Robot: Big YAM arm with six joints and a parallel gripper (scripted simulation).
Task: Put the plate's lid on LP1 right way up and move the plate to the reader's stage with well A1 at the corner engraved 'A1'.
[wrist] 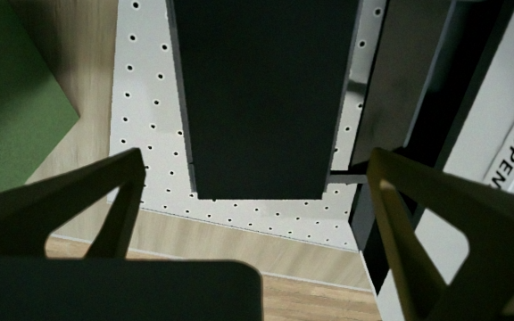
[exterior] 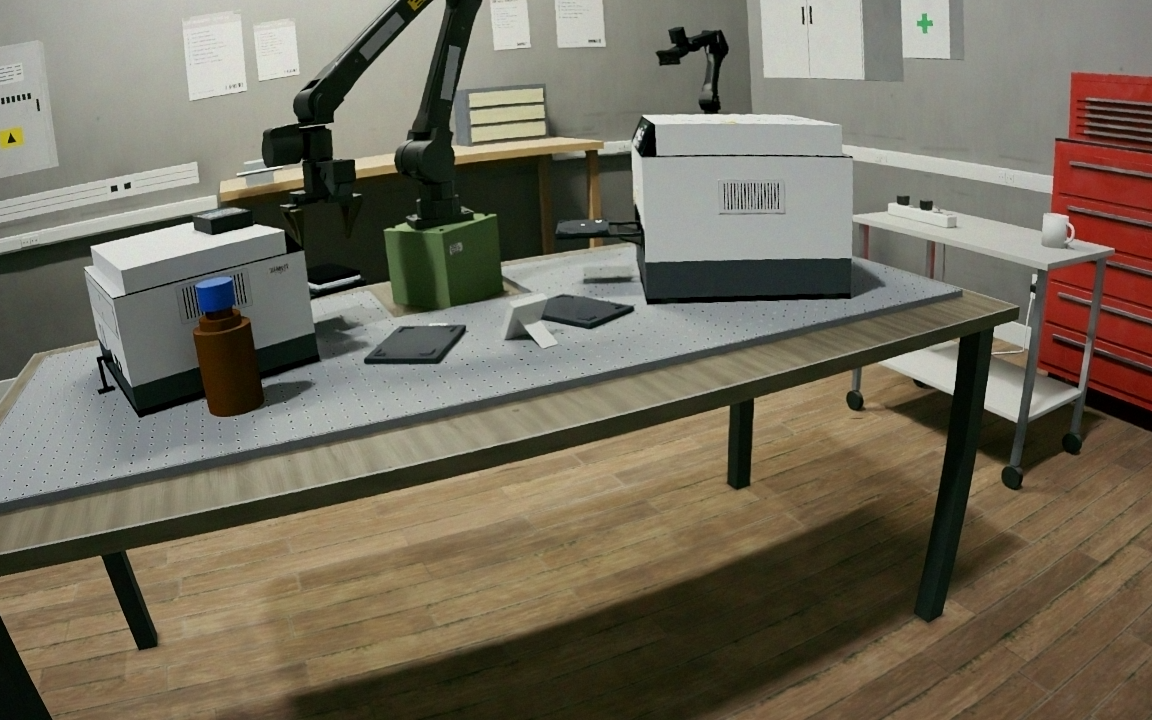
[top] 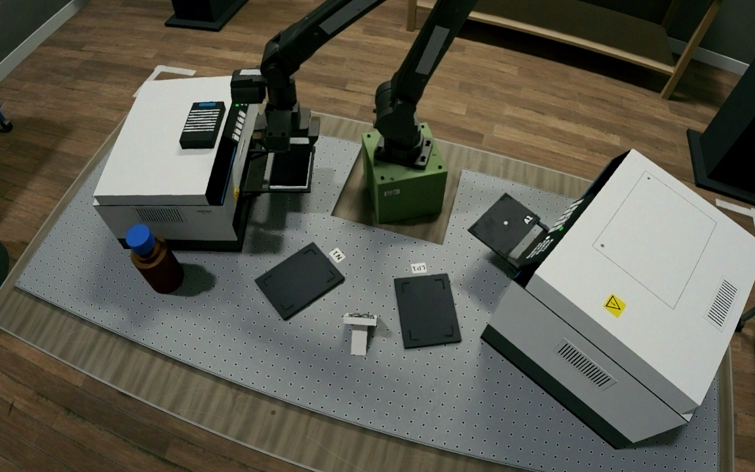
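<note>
Now: hand 10 mm past the dark lid, 10 mm to the left of it and 60 mm above it. From my hand the other things lie so: brown capped bottle: 330 mm ahead, 200 mm to the right, 50 mm below; well plate: 10 mm behind, 10 mm to the right, 70 mm below; N1 nest: 230 mm ahead, 100 mm to the left, 150 mm below.
</note>
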